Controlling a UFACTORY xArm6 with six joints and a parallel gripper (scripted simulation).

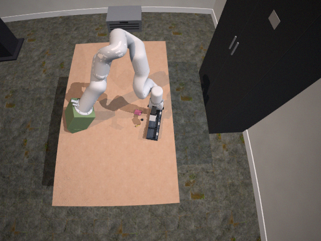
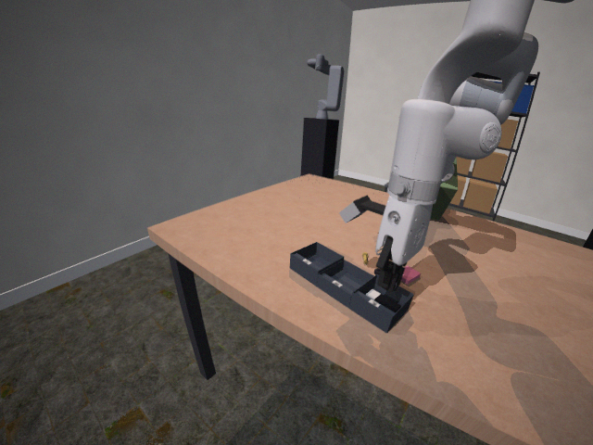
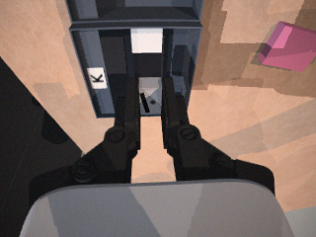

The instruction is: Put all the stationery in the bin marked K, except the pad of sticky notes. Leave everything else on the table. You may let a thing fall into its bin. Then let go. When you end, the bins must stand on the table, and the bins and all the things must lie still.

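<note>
The black-and-white block is 10 mm to the right of my hand and 60 mm below it. Also, from my hand: dark bin tray: 10 mm behind, 80 mm to the right, 60 mm below; then white sharpener: 10 mm below; then black nut: 100 mm behind, 50 mm to the right, 70 mm below.
</note>
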